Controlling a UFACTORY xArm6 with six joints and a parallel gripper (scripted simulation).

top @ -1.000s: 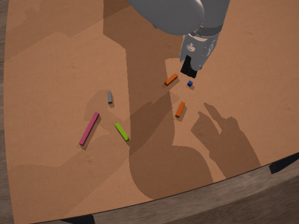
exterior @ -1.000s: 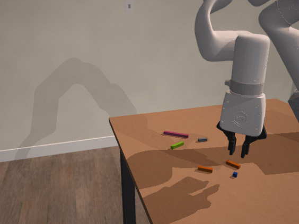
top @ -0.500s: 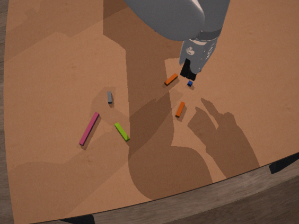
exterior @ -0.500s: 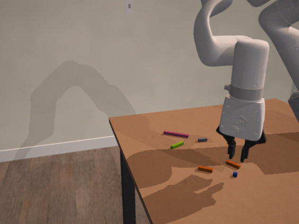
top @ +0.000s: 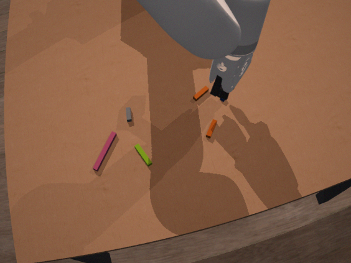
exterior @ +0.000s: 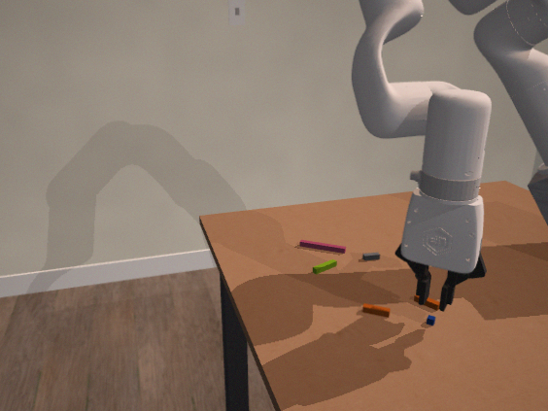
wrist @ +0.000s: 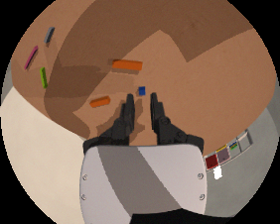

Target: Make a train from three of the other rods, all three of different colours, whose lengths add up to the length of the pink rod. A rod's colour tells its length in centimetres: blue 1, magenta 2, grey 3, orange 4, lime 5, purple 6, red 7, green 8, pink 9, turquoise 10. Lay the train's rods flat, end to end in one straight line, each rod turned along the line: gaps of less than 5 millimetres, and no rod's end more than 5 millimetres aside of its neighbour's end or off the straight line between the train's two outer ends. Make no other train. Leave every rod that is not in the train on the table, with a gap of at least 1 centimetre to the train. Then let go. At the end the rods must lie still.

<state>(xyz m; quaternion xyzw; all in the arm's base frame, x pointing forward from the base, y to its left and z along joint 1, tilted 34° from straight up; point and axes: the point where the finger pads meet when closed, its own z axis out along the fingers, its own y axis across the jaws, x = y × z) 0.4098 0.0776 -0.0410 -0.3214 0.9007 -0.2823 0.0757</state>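
Now: the blue rod 50 mm below my hand. The rest, counted from my hand: lime rod 60 mm ahead, 210 mm to the right, 50 mm below; grey rod 30 mm behind, 200 mm to the right, 50 mm below; pink rod 30 mm ahead, 280 mm to the right, 50 mm below.
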